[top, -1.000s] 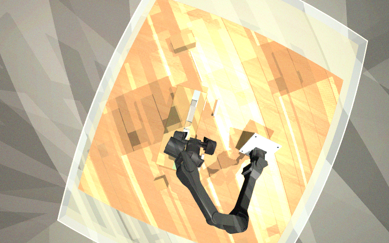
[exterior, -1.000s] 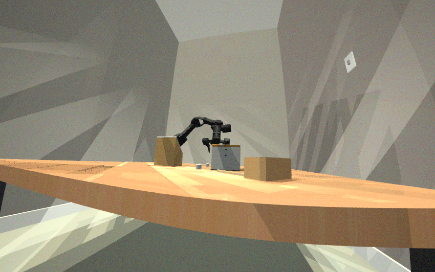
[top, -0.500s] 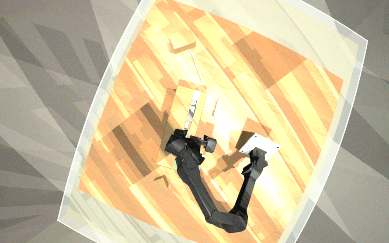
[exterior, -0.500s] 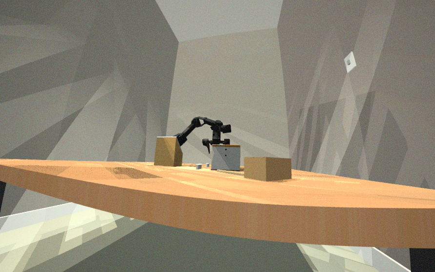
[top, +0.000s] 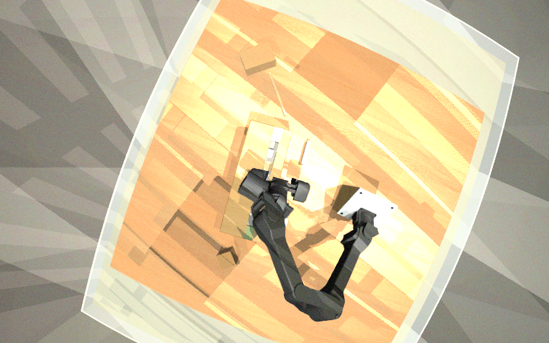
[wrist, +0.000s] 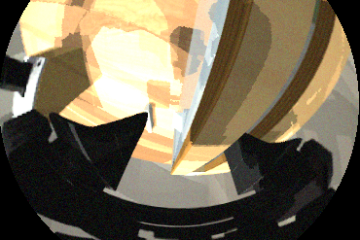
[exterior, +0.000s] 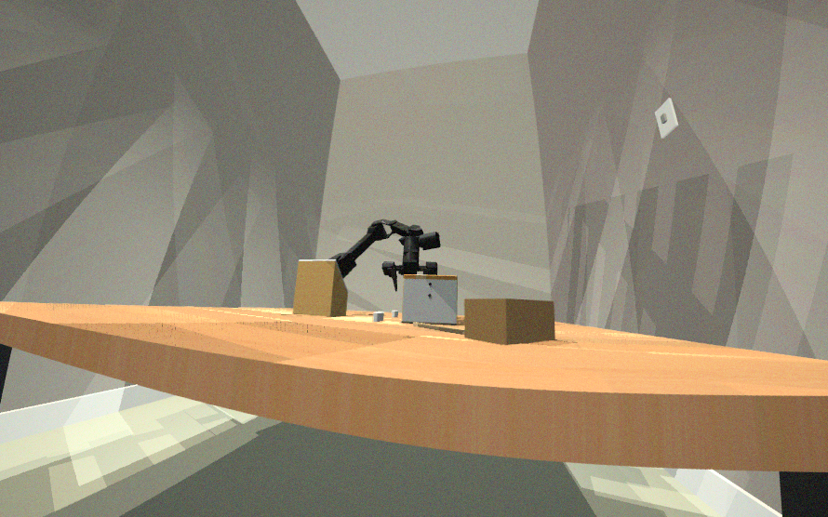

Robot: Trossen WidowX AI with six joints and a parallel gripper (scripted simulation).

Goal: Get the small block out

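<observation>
Right now my gripper tip is 50 mm short of the tan block, 10 mm to the left of it and 10 mm above it. Round my gripper tip: box: 30 mm ahead, 40 mm to the left, 30 mm below; thin stick: 140 mm ahead, 290 mm to the right, 90 mm below.
</observation>
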